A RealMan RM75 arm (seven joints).
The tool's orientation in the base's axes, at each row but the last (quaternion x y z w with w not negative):
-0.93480 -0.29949 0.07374 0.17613
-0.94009 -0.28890 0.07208 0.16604
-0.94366 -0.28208 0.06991 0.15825
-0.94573 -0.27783 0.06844 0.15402
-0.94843 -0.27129 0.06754 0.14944
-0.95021 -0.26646 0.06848 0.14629
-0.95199 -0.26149 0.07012 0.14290
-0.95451 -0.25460 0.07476 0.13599
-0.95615 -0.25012 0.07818 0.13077
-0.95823 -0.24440 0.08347 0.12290
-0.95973 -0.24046 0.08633 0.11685
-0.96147 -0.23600 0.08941 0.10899
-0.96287 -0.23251 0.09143 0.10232
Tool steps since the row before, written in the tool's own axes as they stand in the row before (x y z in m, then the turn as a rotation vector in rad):
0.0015 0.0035 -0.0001 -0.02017 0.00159 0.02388
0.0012 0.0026 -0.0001 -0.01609 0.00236 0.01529
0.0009 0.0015 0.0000 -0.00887 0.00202 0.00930
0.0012 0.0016 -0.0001 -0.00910 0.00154 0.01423
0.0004 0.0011 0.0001 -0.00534 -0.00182 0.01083
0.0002 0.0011 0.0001 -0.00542 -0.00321 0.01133
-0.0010 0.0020 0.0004 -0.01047 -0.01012 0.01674
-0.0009 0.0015 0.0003 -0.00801 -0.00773 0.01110
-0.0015 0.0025 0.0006 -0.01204 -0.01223 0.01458
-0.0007 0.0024 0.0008 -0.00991 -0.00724 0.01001
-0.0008 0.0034 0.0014 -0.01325 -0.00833 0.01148
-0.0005 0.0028 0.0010 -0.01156 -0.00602 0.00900
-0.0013 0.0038 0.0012 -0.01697 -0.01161 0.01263
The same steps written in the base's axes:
0.0031 -0.0018 -0.0013 -0.02129 -0.00621 -0.02208
0.0024 -0.0014 -0.0009 -0.01555 -0.00682 -0.01449
0.0015 -0.0007 -0.0005 -0.00840 -0.00410 -0.00905
0.0018 -0.0006 -0.0005 -0.00989 -0.00260 -0.01353
0.0009 -0.0007 -0.0005 -0.00767 0.00129 -0.00941
0.0007 -0.0008 -0.0005 -0.00852 0.00250 -0.00945
0.0000 -0.0021 -0.0009 -0.01726 0.00684 -0.01215
-0.0001 -0.0016 -0.0007 -0.01283 0.00485 -0.00768
-0.0003 -0.0027 -0.0012 -0.01912 0.00735 -0.00935
0.0003 -0.0022 -0.0014 -0.01403 0.00326 -0.00658
0.0005 -0.0030 -0.0022 -0.01774 0.00285 -0.00733
0.0006 -0.0025 -0.0016 -0.01471 0.00124 -0.00573
0.0002 -0.0037 -0.0019 -0.02266 0.00415 -0.00719

